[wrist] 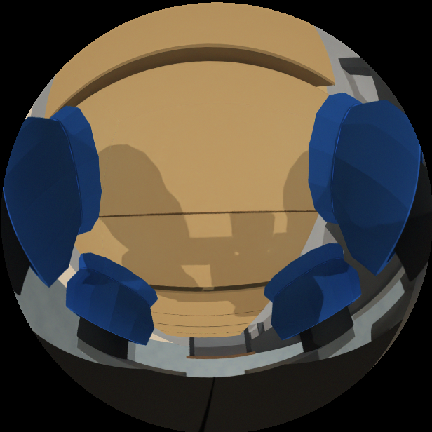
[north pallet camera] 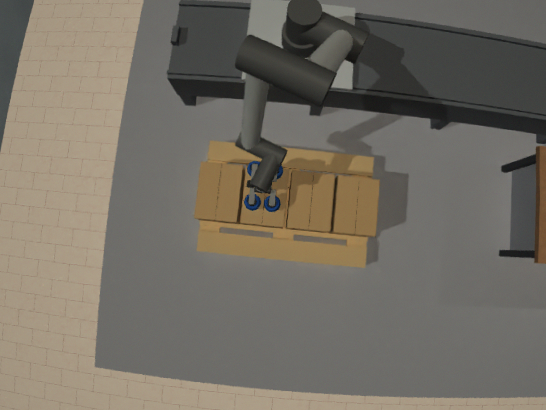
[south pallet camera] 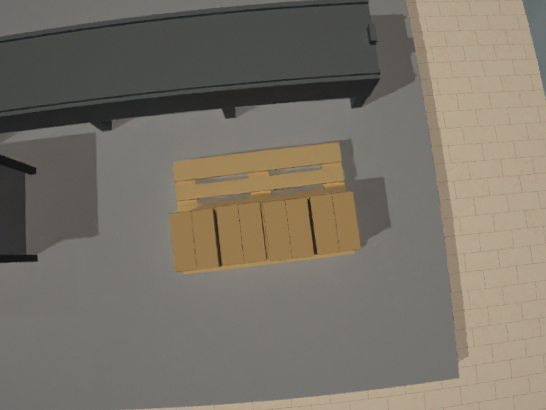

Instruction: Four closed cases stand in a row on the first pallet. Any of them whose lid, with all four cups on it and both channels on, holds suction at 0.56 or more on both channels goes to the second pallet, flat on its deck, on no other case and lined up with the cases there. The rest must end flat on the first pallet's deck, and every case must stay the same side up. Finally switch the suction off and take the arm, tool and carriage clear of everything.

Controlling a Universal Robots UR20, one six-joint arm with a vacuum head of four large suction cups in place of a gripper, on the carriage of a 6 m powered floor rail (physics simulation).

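Four closed tan cases stand side by side on the north pallet (north pallet camera: 280, 254). The suction head, my gripper (north pallet camera: 263, 186) (wrist: 212, 200), has its four blue cups over the lid of the second case from the left (north pallet camera: 275, 217) (wrist: 210, 125). The cups look slightly above the lid and carry nothing, so it is open; the exact gap is hard to judge. The leftmost case (north pallet camera: 217, 192) (wrist: 200, 25), the third case (north pallet camera: 310, 210) (wrist: 200, 302) and the rightmost case (north pallet camera: 356, 205) stand around it. In the south view, several cases (south pallet camera: 265, 232) stand in a row on the south pallet (south pallet camera: 257, 156).
The dark floor rail (north pallet camera: 450, 75) (south pallet camera: 200, 60) runs behind both pallets, with the pale carriage plate (north pallet camera: 265, 20) on it. A brown-topped stand (north pallet camera: 541, 210) (wrist: 220, 356) with dark legs is at the right of the north view. The arm's shadow falls on nearby cases.
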